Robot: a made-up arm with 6 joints.
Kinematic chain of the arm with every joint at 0, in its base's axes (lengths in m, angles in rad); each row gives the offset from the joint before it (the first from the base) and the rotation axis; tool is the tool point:
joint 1: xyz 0 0 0.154 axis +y
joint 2: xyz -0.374 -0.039 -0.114 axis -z
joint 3: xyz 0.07 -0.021 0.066 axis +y
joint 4: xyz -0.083 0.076 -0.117 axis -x
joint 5: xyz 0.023 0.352 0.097 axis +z
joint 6: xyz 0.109 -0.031 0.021 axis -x
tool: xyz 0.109 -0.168 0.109
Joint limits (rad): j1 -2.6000..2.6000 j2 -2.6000..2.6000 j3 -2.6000..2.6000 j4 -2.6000..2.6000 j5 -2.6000..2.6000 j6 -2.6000..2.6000
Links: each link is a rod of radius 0.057 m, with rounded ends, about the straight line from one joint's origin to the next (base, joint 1, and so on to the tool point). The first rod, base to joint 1, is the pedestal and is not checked.
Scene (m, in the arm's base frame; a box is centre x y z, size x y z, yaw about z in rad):
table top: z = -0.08
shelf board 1: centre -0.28 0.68 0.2 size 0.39 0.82 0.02 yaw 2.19
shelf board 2: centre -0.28 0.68 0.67 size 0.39 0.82 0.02 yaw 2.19
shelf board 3: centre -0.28 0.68 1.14 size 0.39 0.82 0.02 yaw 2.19
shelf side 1: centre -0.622 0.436 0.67 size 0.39 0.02 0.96 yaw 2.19
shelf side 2: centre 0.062 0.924 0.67 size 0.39 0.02 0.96 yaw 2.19
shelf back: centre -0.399 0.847 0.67 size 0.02 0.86 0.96 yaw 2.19
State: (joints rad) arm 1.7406 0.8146 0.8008 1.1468 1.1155 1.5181
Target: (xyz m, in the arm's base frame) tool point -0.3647 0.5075 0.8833
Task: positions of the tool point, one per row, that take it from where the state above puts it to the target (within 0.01 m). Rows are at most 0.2 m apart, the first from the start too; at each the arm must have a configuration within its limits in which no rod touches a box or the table.
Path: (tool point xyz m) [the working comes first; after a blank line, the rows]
Joints at the target: 1.6116 0.3774 0.9379 1.4809 1.2068 1.6561
Straight joint move there: touches shelf board 2.

1: -0.3195 0.5291 0.4088
2: -0.2770 0.4585 0.4121
3: -0.2213 0.3756 0.4149
4: -0.1488 0.2891 0.4081
5: -0.1529 0.3660 0.5509
6: -0.1627 0.3583 0.7242
7: -0.1869 0.2580 0.8833
8: -0.2646 0.3713 0.8888
9: -0.3202 0.4574 0.8868
10: -0.3647 0.5075 0.8833

